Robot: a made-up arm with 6 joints. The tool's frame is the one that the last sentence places. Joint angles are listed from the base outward.
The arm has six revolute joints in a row. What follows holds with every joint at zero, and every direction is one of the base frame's. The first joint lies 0.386 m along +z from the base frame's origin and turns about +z. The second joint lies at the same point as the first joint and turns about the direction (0, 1, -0.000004). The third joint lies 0.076 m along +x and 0.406 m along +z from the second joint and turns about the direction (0, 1, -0.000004). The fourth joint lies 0.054 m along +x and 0.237 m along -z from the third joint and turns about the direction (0, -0.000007, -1). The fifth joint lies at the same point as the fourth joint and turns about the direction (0, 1, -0.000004). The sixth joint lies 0.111 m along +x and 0.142 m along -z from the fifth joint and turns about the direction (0, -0.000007, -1). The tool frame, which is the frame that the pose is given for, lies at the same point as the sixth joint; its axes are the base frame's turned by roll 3.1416, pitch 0 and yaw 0 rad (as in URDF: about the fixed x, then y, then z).
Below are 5 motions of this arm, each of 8 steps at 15 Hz.
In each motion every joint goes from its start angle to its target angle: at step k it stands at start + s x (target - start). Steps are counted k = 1, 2, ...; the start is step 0. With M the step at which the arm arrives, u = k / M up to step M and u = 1 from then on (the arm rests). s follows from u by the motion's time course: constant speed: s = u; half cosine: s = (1 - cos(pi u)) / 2; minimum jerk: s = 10 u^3 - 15 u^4 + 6 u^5.
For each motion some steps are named. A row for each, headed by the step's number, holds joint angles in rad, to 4 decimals.
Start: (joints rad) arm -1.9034 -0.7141 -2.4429 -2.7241 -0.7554 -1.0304
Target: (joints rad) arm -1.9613 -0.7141 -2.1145 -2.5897 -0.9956 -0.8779
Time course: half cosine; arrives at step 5
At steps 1, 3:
1: -1.9089 -0.7141 -2.4115 -2.7113 -0.7783 -1.0158
3: -1.9413 -0.7141 -2.2280 -2.6361 -0.9126 -0.9306

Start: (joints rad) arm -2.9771 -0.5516 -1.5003 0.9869 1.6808 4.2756
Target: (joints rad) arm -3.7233 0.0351 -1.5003 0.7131 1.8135 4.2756
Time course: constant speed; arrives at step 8
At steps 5, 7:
5: -3.4435 -0.1849 -1.5003 0.8158 1.7637 4.2756
7: -3.6300 -0.0382 -1.5003 0.7473 1.7969 4.2756

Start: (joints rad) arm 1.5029 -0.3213 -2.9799 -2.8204 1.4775 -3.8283
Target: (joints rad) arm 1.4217 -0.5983 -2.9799 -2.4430 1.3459 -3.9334
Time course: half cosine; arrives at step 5
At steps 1, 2, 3, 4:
1: 1.4951 -0.3478 -2.9799 -2.7844 1.4649 -3.8383
2: 1.4748 -0.4170 -2.9799 -2.6900 1.4320 -3.8646
3: 1.4498 -0.5026 -2.9799 -2.5734 1.3914 -3.8971
4: 1.4295 -0.5718 -2.9799 -2.4790 1.3585 -3.9234

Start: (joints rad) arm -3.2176 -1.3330 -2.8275 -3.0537 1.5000 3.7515
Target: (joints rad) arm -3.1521 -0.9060 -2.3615 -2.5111 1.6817 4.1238
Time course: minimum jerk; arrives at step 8
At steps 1, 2, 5, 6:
1: -3.2165 -1.3261 -2.8200 -3.0450 1.5029 3.7575
2: -3.2108 -1.2888 -2.7793 -2.9975 1.5188 3.7900
5: -3.1701 -1.0235 -2.4897 -2.6604 1.6317 4.0213
6: -3.1589 -0.9502 -2.4097 -2.5673 1.6629 4.0853

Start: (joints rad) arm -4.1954 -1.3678 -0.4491 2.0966 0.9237 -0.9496
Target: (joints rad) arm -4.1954 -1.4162 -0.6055 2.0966 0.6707 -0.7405
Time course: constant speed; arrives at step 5
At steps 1, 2, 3, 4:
1: -4.1954 -1.3775 -0.4804 2.0966 0.8731 -0.9078
2: -4.1954 -1.3872 -0.5117 2.0966 0.8225 -0.8660
3: -4.1954 -1.3968 -0.5429 2.0966 0.7719 -0.8241
4: -4.1954 -1.4065 -0.5742 2.0966 0.7213 -0.7823

